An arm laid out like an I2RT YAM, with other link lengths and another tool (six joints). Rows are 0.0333 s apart.
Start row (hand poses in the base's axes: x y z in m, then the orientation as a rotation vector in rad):
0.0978 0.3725 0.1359 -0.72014 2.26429 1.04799
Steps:
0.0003 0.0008 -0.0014 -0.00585 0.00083 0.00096
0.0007 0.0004 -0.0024 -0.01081 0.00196 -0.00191
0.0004 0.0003 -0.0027 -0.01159 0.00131 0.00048
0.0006 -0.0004 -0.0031 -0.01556 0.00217 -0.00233
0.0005 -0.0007 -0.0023 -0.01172 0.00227 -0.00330
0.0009 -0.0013 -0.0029 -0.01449 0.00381 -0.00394
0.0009 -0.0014 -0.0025 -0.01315 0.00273 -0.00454
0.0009 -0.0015 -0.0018 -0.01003 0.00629 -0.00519
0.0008 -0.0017 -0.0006 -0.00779 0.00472 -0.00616
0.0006 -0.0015 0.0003 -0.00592 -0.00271 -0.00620
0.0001 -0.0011 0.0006 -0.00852 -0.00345 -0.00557
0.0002 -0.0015 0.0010 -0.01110 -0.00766 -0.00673
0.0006 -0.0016 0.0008 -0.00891 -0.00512 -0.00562
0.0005 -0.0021 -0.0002 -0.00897 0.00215 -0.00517
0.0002 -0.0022 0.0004 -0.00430 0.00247 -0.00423
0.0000 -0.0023 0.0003 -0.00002 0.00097 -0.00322
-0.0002 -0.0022 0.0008 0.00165 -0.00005 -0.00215
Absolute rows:
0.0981 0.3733 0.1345 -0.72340 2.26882 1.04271
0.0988 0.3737 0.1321 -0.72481 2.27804 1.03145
0.0992 0.3740 0.1294 -0.72965 2.28685 1.02003
0.0998 0.3736 0.1263 -0.73237 2.29938 1.00350
0.1003 0.3729 0.1240 -0.73229 2.30953 0.99066
0.1012 0.3716 0.1211 -0.73200 2.32284 0.97535
0.1021 0.3702 0.1186 -0.73075 2.33437 0.96053
0.1030 0.3687 0.1168 -0.72629 2.34700 0.95085
0.1038 0.3670 0.1162 -0.72021 2.35695 0.94228
0.1044 0.3655 0.1165 -0.71564 2.35925 0.93151
0.1045 0.3644 0.1171 -0.71308 2.36239 0.91769
0.1047 0.3629 0.1181 -0.71132 2.36354 0.89813
0.1053 0.3613 0.1189 -0.70932 2.36531 0.88292
0.1058 0.3592 0.1187 -0.70583 2.37337 0.87183
0.1060 0.3570 0.1191 -0.70157 2.37876 0.86656
0.1060 0.3547 0.1194 -0.69729 2.38012 0.86572
0.1058 0.3525 0.1202 -0.69398 2.37943 0.86667

